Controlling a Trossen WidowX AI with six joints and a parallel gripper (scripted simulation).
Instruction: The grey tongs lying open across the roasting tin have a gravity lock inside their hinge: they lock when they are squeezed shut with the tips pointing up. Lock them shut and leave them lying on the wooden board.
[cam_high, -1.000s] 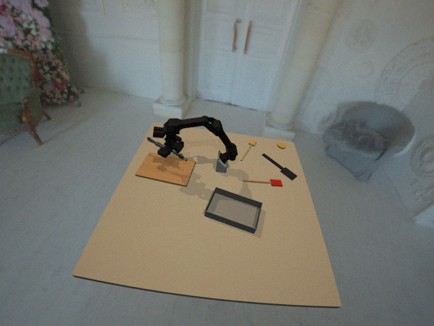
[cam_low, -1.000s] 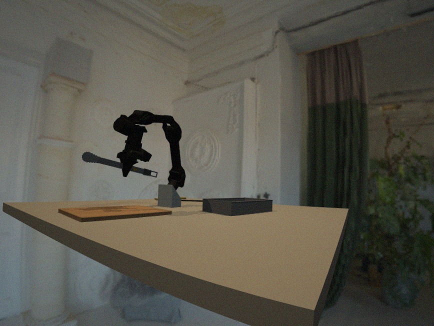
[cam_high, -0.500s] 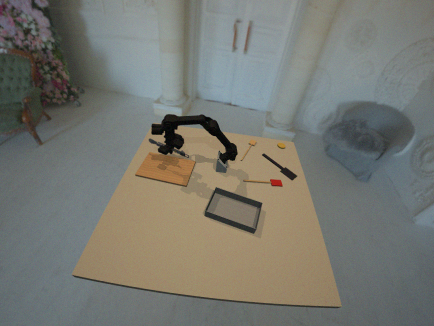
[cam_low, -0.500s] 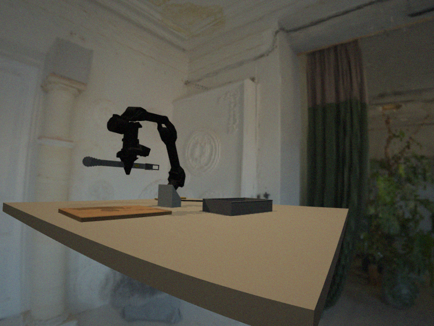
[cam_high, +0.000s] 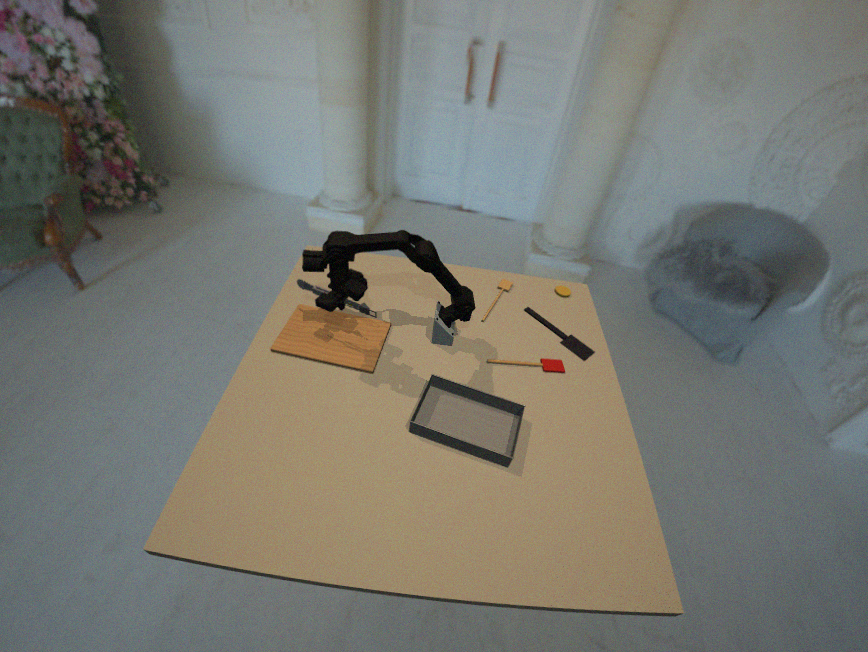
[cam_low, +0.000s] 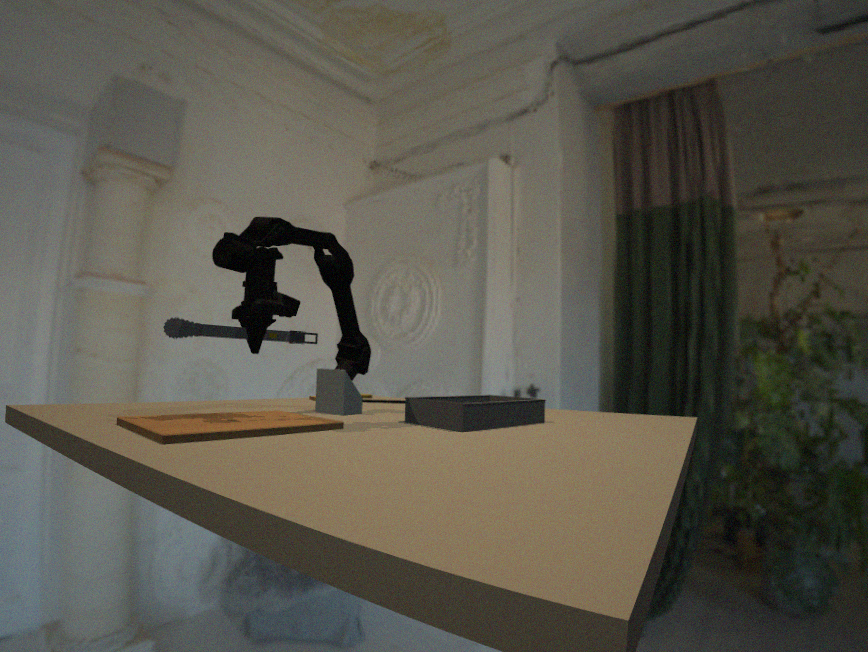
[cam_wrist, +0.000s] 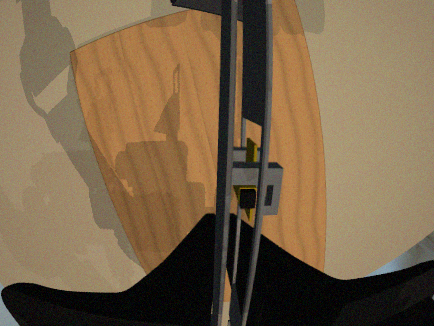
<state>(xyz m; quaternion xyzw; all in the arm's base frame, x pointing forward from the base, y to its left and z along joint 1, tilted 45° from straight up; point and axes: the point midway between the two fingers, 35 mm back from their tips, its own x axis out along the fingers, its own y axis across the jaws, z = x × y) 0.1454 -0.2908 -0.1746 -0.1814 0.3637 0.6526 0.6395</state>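
Right now my gripper tip is 140 mm above the wooden board and 40 mm to the left of it. Also, from my gripper tip: roasting tin (470 mm to the left, 230 mm ahead, 120 mm below); then black spatula (780 mm to the left, 260 mm behind, 140 mm below); then red spatula (670 mm to the left, 140 mm below, 70 mm behind).
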